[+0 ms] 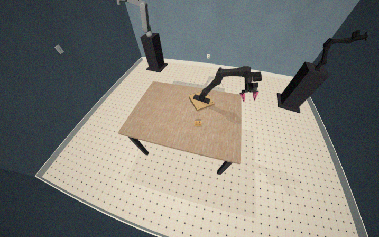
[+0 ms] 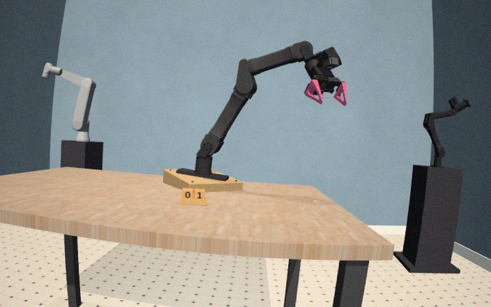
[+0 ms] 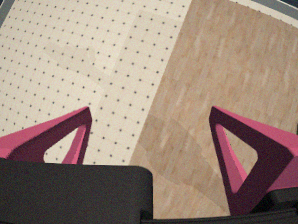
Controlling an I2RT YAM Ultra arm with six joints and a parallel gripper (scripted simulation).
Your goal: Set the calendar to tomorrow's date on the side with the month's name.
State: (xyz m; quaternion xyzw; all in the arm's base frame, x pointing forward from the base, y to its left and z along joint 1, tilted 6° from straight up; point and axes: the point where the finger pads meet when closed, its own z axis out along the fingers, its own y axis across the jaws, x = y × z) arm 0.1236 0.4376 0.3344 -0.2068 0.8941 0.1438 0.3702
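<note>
Right now my hand is 410 mm to the left of the digit cube, 310 mm above it and 190 mm short of it. Round my hand: tan tray 390 mm to the right, 320 mm below, 180 mm ahead.
</note>
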